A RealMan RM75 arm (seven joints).
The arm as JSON. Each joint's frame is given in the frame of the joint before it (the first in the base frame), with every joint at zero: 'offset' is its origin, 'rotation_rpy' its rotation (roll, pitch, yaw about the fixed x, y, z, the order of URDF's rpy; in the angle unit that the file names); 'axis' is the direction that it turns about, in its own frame. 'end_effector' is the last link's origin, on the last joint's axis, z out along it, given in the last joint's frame.
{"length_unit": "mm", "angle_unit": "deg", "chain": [
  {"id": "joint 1", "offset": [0.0, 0.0, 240.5], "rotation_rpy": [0.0, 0.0, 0.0], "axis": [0.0, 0.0, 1.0]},
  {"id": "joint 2", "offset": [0.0, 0.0, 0.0], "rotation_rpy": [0.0, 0.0, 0.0], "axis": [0.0, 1.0, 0.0]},
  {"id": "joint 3", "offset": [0.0, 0.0, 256.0], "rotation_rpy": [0.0, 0.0, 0.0], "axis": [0.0, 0.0, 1.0]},
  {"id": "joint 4", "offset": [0.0, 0.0, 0.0], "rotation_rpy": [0.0, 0.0, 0.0], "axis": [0.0, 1.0, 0.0]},
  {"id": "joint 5", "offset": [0.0, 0.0, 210.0], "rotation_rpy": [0.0, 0.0, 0.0], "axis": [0.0, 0.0, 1.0]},
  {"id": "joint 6", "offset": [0.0, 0.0, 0.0], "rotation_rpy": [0.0, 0.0, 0.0], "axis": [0.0, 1.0, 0.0]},
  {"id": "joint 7", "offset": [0.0, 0.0, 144.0], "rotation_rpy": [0.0, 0.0, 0.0], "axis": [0.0, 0.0, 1.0]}
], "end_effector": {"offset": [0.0, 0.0, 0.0], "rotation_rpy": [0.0, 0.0, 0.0]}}
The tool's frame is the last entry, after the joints.
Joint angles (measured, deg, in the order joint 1, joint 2, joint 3, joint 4, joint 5, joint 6, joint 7), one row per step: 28.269, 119.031, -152.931, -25.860, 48.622, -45.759, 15.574; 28.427, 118.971, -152.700, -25.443, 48.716, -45.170, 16.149; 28.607, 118.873, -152.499, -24.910, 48.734, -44.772, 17.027; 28.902, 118.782, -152.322, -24.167, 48.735, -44.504, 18.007; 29.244, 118.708, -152.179, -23.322, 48.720, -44.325, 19.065; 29.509, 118.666, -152.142, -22.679, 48.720, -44.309, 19.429; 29.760, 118.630, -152.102, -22.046, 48.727, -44.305, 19.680; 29.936, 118.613, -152.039, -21.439, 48.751, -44.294, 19.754; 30.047, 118.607, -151.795, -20.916, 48.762, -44.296, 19.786; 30.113, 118.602, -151.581, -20.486, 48.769, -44.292, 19.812; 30.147, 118.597, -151.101, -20.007, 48.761, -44.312, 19.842; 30.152, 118.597, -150.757, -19.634, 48.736, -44.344, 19.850; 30.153, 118.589, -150.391, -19.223, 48.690, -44.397, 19.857; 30.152, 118.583, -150.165, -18.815, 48.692, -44.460, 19.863; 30.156, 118.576, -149.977, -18.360, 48.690, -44.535, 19.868; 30.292, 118.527, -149.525, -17.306, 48.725, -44.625, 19.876; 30.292, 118.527, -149.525, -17.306, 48.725, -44.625, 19.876; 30.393, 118.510, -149.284, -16.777, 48.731, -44.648, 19.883
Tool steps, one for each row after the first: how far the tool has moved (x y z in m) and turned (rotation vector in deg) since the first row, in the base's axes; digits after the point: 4 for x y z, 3 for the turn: 0.0030, 0.0017, 0.0010, -0.085, -0.172, -0.888; 0.0062, 0.0035, 0.0026, -0.142, -0.168, -1.781; 0.0095, 0.0058, 0.0047, -0.121, -0.197, -2.598; 0.0127, 0.0084, 0.0069, -0.073, -0.201, -3.370; 0.0148, 0.0101, 0.0086, 0.064, -0.499, -3.602; 0.0169, 0.0118, 0.0102, 0.234, -0.860, -3.779; 0.0191, 0.0131, 0.0118, 0.447, -1.309, -3.949; 0.0212, 0.0145, 0.0135, 0.773, -1.623, -4.198; 0.0231, 0.0155, 0.0150, 1.047, -1.879, -4.438; 0.0254, 0.0170, 0.0172, 1.531, -2.043, -4.838; 0.0272, 0.0179, 0.0188, 1.884, -2.194, -5.125; 0.0292, 0.0188, 0.0206, 2.265, -2.374, -5.415; 0.0312, 0.0195, 0.0222, 2.569, -2.586, -5.663; 0.0334, 0.0200, 0.0238, 2.860, -2.854, -5.896; 0.0381, 0.0220, 0.0278, 3.549, -3.519, -6.405; 0.0381, 0.0220, 0.0278, 3.549, -3.519, -6.405; 0.0403, 0.0231, 0.0297, 3.884, -3.853, -6.646
